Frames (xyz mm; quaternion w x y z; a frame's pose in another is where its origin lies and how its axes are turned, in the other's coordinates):
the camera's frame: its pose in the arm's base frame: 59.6 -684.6 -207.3 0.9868 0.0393 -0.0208 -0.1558
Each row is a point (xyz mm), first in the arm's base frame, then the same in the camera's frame.
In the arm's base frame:
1: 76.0 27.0 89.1
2: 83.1 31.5 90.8
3: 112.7 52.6 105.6
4: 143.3 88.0 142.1
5: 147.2 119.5 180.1
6: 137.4 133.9 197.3
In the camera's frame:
1: -195.8 704.8 243.8
2: -190.4 711.4 244.8
3: -168.4 741.7 256.4
4: -149.2 787.7 288.6
5: -154.1 821.9 324.0
6: -167.4 834.0 340.7

